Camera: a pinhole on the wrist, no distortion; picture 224 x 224 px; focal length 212.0 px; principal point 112.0 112.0 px. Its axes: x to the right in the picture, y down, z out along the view. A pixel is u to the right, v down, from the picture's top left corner.
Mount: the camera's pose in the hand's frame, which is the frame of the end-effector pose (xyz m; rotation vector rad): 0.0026 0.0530 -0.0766 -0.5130 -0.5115 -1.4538
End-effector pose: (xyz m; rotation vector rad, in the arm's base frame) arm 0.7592 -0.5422 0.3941 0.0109 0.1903 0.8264
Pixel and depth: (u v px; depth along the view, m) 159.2 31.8 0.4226
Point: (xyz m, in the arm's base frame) 0.5413 -0.4826 0.7520
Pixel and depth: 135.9 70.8 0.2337
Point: 0.6246 -0.4499 0.5390
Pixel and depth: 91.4 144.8 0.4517
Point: 0.5757 -0.2306 0.6626
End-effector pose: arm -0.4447 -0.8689 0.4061 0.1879 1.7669 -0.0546
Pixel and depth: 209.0 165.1 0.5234
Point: 0.0252 -0.7347 0.1866
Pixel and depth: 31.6 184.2 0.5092
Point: -0.1944 -0.3641 0.2457
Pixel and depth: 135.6 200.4 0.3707
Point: -0.2027 -0.6361 0.2250
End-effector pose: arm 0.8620 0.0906 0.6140 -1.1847 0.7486 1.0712
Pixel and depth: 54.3 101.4 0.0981
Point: 0.7360 0.0775 0.5679
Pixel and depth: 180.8 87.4 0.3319
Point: 0.6736 0.3292 0.6493
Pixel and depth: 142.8 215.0 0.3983
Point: 0.6653 0.4068 0.4155
